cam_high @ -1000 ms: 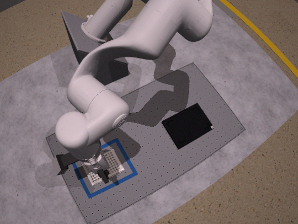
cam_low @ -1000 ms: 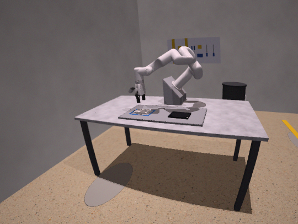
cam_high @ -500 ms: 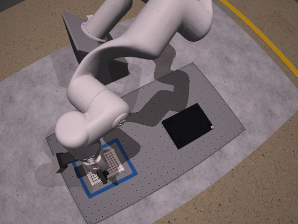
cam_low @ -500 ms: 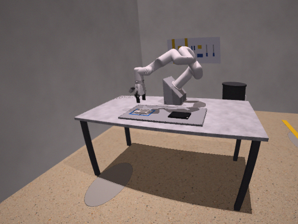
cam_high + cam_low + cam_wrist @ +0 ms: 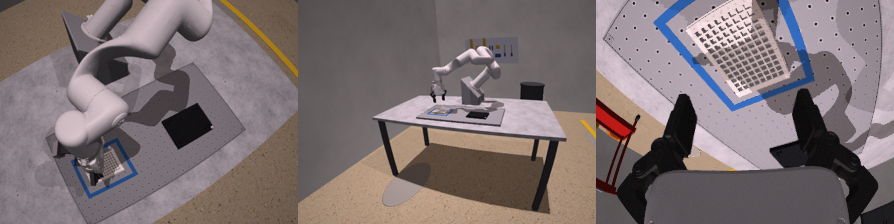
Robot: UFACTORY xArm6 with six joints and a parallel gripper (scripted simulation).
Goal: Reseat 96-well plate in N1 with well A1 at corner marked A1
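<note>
My hand is 10 cm above the white 96-well plate. Also, from my hand: white A1 mark: 42 cm to the left, 10 cm below, 8 cm ahead; then black plate nest N1: 35 cm to the left, 10 cm below, 2 cm ahead.
</note>
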